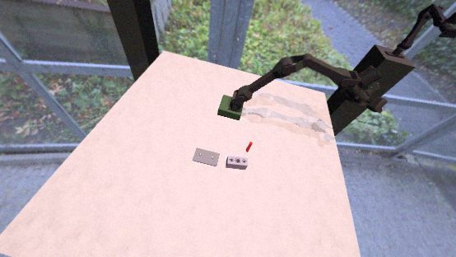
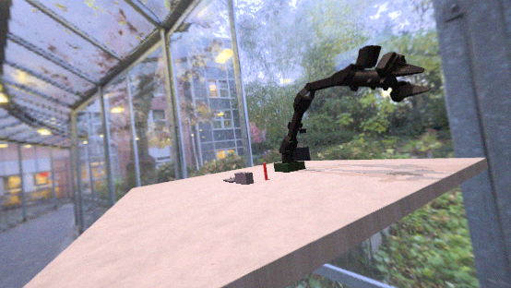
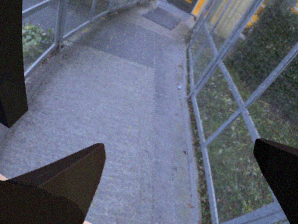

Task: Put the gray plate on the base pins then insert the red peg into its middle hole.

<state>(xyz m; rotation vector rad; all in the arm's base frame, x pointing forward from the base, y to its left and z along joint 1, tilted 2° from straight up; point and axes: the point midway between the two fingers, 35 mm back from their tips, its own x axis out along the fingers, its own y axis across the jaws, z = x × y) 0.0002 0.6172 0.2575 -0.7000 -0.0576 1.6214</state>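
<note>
The gray plate lies 34 cm ahead of my gripper tip, 58 cm to the right of it and 24 cm below it. Round my gripper tip: red peg 25 cm ahead, 53 cm to the right, 24 cm below.
</note>
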